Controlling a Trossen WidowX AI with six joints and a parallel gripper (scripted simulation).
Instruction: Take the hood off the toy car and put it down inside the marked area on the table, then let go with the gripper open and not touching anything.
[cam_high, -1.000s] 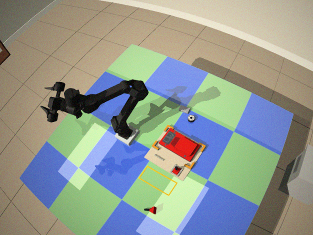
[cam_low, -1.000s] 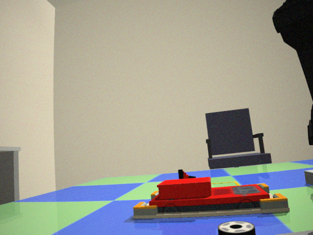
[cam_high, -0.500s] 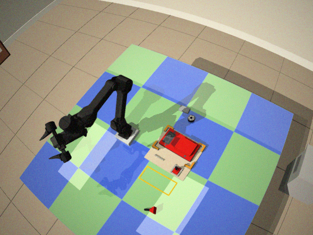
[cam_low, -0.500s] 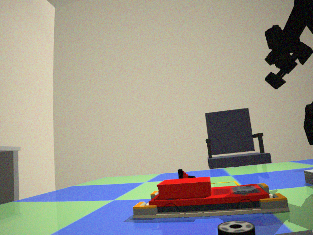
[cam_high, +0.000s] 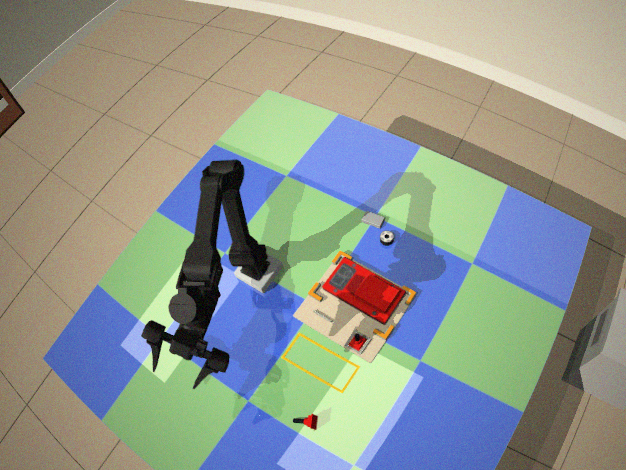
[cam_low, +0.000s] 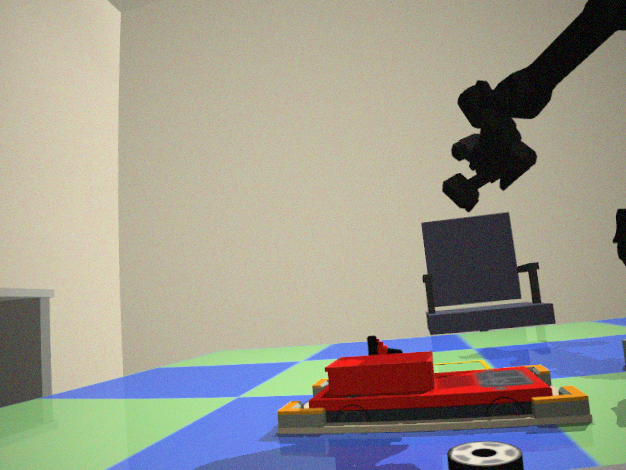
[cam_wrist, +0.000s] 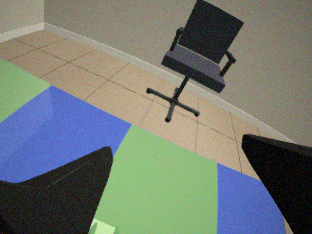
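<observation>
Now: the red hood 470 mm to the left of my gripper tip, 240 mm below it and 230 mm ahead of it. The rest, counted from my gripper tip: black peg 340 mm to the left, 250 mm below, 240 mm ahead; black-and-white wheel 650 mm to the left, 280 mm below, 180 mm ahead; beige base plate 440 mm to the left, 270 mm below, 200 mm ahead.
</observation>
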